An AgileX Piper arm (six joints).
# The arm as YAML. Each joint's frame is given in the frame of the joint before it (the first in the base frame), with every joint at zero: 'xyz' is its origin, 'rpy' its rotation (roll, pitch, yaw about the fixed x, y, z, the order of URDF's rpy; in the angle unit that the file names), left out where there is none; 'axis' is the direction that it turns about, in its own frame. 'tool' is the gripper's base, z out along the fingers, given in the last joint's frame.
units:
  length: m
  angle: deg
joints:
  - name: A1
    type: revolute
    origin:
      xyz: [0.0, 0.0, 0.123]
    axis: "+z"
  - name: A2
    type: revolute
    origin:
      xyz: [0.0, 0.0, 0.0]
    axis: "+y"
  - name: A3
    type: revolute
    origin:
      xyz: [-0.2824, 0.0, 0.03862]
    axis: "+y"
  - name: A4
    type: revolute
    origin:
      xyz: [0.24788, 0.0, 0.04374]
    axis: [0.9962, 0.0, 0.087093]
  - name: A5
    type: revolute
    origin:
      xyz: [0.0, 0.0, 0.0]
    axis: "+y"
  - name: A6
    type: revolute
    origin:
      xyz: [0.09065, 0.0, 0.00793]
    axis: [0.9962, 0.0, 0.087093]
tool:
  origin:
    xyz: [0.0, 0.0, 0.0]
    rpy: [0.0, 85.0, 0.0]
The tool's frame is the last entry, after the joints.
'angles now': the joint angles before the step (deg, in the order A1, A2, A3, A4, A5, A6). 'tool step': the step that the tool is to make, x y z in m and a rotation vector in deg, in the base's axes. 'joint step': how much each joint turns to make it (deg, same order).
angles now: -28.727 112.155 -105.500 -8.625 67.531 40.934
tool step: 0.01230 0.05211 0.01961 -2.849 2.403 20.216
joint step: 6.819 -2.920 0.061 1.785 1.972 -14.808
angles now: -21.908 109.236 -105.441 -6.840 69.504 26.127
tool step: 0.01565 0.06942 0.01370 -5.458 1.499 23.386
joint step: 9.932 -1.927 0.001 0.014 0.121 -14.703
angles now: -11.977 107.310 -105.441 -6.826 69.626 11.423
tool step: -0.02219 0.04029 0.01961 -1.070 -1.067 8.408
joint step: 5.162 -6.647 5.172 0.572 -0.129 -3.527
